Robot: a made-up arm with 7 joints. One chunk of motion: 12 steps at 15 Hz.
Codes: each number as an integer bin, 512 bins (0 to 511) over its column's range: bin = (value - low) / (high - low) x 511, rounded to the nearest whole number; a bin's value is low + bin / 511 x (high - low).
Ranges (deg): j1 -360.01..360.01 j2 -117.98..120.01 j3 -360.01..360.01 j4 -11..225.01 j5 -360.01..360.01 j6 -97.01..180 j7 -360.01..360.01
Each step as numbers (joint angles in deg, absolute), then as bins.
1 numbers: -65.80 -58.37 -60.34 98.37 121.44 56.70 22.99
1 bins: 209 128 213 237 342 284 272
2 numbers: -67.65 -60.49 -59.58 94.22 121.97 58.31 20.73
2 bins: 207 123 213 228 342 287 270
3 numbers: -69.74 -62.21 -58.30 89.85 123.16 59.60 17.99
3 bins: 206 120 214 218 343 289 268
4 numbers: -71.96 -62.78 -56.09 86.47 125.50 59.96 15.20
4 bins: 204 119 216 211 345 290 266
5 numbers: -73.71 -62.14 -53.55 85.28 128.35 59.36 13.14
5 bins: 203 120 217 208 347 288 265
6 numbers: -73.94 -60.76 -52.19 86.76 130.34 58.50 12.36
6 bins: 203 123 218 212 348 287 264
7 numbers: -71.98 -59.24 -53.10 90.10 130.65 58.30 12.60
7 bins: 204 126 218 219 348 287 264
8 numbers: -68.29 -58.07 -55.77 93.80 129.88 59.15 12.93
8 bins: 207 129 216 227 348 288 265
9 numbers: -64.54 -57.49 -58.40 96.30 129.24 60.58 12.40
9 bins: 210 130 214 232 347 291 264
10 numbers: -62.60 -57.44 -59.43 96.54 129.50 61.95 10.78
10 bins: 211 130 213 233 347 293 263
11 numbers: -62.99 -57.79 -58.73 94.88 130.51 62.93 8.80
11 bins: 211 129 214 229 348 295 262
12 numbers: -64.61 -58.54 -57.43 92.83 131.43 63.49 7.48
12 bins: 210 128 215 225 349 296 261
